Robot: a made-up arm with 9 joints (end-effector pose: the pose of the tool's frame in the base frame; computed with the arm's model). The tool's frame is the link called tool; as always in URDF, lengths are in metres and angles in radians. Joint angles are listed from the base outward.
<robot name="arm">
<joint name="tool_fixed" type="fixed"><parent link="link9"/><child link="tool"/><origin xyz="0.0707 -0.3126 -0.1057" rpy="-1.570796 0 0"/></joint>
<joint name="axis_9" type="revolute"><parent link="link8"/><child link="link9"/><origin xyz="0.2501 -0.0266 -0.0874" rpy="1.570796 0 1.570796"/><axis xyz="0 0 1"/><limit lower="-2.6" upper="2.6" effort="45" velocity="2.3"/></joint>
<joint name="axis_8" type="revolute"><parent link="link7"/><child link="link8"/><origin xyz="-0.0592 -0.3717 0.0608" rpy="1.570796 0 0"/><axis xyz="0 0 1"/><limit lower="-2.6" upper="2.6" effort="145" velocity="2.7"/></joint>
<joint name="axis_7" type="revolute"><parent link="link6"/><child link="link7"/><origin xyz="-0.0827 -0.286 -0.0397" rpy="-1.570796 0 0"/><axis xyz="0 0 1"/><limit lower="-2.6" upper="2.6" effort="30" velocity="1"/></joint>
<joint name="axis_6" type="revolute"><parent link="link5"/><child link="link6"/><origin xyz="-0.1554 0.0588 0.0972" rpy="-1.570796 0 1.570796"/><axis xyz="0 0 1"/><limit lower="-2.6" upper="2.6" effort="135" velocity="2.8"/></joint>
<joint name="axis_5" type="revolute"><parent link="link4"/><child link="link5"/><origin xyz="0.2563 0.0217 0.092" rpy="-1.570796 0 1.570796"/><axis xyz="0 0 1"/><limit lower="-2.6" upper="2.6" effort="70" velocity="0.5"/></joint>
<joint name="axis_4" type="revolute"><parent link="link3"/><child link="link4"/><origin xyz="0.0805 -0.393 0.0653" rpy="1.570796 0 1.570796"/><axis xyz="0 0 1"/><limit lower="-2.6" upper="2.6" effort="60" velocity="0.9"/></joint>
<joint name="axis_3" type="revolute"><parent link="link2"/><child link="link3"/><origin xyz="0.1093 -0.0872 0.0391" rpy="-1.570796 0 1.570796"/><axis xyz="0 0 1"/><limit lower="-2.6" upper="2.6" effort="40" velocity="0.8"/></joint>
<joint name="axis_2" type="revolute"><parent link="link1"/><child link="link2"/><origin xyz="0.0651 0.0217 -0.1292" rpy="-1.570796 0 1.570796"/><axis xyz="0 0 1"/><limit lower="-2.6" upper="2.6" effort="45" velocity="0.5"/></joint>
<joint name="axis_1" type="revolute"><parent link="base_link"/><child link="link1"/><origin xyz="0 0 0.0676" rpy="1.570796 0 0"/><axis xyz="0 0 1"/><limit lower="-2.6" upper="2.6" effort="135" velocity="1.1"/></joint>
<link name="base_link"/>
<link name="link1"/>
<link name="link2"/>
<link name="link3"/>
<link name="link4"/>
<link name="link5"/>
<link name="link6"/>
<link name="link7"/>
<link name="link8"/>
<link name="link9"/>
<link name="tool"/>
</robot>
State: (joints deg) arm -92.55 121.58 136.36 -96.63 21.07 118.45 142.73 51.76 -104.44
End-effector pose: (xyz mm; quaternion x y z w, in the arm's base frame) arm -386.0 168.1 92.4 -0.5891 0.7814 0.0289 0.2037
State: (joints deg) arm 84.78 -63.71 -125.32 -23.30 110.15 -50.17 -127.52 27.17 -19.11
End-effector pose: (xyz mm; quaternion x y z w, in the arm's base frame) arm 411.1 82.0 -90.2 0.3877 -0.4362 -0.6103 0.5356
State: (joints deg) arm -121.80 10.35 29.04 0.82 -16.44 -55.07 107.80 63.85 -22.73
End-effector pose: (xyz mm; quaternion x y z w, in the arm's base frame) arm 72.1 397.1 34.4 0.0768 0.2510 -0.2696 0.9265
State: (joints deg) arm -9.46 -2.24 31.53 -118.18 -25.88 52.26 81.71 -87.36 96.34
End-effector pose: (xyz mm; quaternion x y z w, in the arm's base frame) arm -251.3 -109.3 496.0 0.1499 -0.8520 -0.1568 0.4764
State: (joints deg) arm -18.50 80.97 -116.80 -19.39 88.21 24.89 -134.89 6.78 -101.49
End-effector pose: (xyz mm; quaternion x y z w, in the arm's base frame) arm 515.8 -193.7 846.0 -0.3694 -0.8208 0.0354 0.4343
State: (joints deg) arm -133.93 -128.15 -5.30 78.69 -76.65 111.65 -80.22 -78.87 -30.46
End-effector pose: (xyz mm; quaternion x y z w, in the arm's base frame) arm 651.9 373.9 541.5 -0.2818 -0.1901 0.8820 0.3264
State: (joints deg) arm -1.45 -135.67 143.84 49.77 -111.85 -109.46 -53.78 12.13 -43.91
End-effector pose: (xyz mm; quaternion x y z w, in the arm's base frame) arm -1.6 135.8 191.4 -0.2463 0.2059 -0.0082 0.9470
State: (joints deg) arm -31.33 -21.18 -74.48 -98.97 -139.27 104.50 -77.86 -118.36 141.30
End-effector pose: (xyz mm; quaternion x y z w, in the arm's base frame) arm -383.5 469.2 194.9 0.2918 0.5347 -0.7723 0.1804
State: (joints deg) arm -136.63 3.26 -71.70 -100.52 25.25 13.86 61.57 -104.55 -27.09
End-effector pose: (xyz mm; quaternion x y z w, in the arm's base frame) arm 235.3 -390.0 504.9 -0.4518 -0.7499 0.4833 0.0048
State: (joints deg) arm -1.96 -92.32 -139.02 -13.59 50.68 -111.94 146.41 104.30 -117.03
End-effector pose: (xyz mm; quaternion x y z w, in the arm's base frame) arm 206.9 186.0 4.2 0.4654 -0.8677 -0.0229 0.1732
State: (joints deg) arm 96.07 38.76 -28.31 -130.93 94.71 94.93 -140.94 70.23 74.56
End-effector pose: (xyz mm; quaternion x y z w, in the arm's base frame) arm -323.6 -128.9 -352.1 -0.5625 0.3253 -0.7153 0.2572
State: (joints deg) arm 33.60 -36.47 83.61 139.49 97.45 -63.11 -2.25 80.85 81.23
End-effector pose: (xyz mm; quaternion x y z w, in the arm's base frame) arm 134.5 927.0 723.5 0.6833 -0.1435 0.3983 0.5949
